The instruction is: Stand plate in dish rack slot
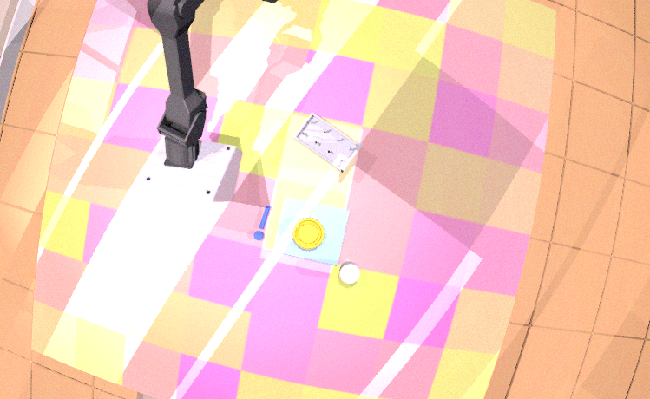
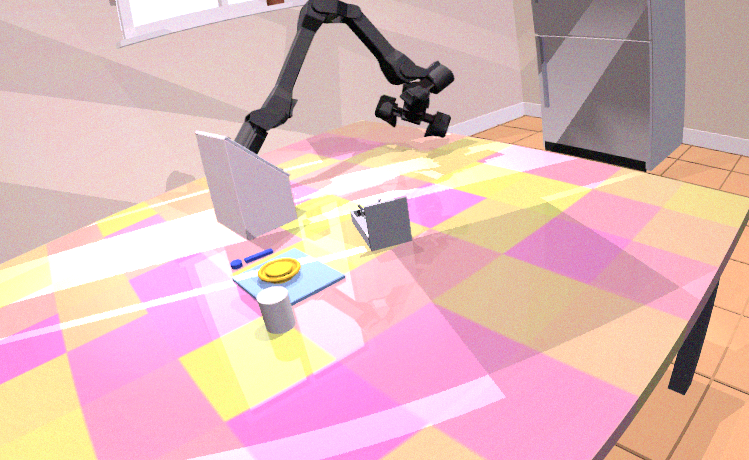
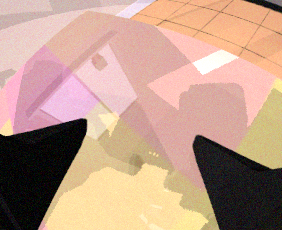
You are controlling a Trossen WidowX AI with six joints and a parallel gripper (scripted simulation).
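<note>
My gripper tip is now 62 cm to the left of the yellow plate, 28 cm short of it and 3 cm above it. Round my gripper tip: light blue mat (61 cm to the right, 28 cm ahead, 5 cm below); dish rack (40 cm to the right, 29 cm ahead, 3 cm below); blue spoon (62 cm to the right, 17 cm ahead, 5 cm below).
</note>
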